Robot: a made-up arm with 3 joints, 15 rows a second.
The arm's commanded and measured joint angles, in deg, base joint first. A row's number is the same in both.
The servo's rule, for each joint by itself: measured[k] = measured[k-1] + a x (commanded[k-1-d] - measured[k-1]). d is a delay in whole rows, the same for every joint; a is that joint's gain. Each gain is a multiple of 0.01, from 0.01 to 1. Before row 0 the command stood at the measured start. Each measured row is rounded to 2 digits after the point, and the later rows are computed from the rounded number. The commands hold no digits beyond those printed.
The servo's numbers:
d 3
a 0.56 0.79 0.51
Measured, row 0:
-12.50, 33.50, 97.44
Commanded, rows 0 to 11:
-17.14, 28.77, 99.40
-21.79, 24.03, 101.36
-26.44, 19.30, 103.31
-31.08, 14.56, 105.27
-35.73, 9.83, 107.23
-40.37, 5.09, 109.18
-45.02, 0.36, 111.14
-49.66, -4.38, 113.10
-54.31, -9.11, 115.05
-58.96, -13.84, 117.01
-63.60, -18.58, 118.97
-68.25, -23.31, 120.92
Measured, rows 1 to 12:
-12.50, 33.50, 97.44
-12.50, 33.50, 97.44
-12.50, 33.50, 97.44
-15.10, 29.76, 98.44
-18.85, 25.23, 99.93
-23.10, 20.55, 101.65
-27.57, 15.82, 103.50
-32.14, 11.09, 105.40
-36.75, 6.35, 107.33
-41.38, 1.62, 109.27
-46.02, -3.12, 111.22
-50.66, -7.85, 113.17

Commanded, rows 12 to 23:
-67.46, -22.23, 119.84
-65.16, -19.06, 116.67
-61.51, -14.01, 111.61
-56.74, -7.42, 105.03
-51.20, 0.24, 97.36
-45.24, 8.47, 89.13
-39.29, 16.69, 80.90
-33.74, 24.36, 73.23
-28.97, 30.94, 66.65
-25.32, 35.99, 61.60
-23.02, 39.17, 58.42
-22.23, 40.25, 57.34
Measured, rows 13 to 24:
-55.31, -12.58, 115.13
-59.95, -17.32, 117.09
-64.60, -22.05, 119.04
-66.20, -22.19, 119.45
-65.62, -19.72, 118.03
-63.32, -15.21, 114.76
-59.64, -9.06, 109.80
-54.91, -1.71, 103.46
-49.49, 6.33, 96.15
-43.78, 14.51, 88.37
-38.16, 22.29, 80.65
-33.01, 29.12, 73.51

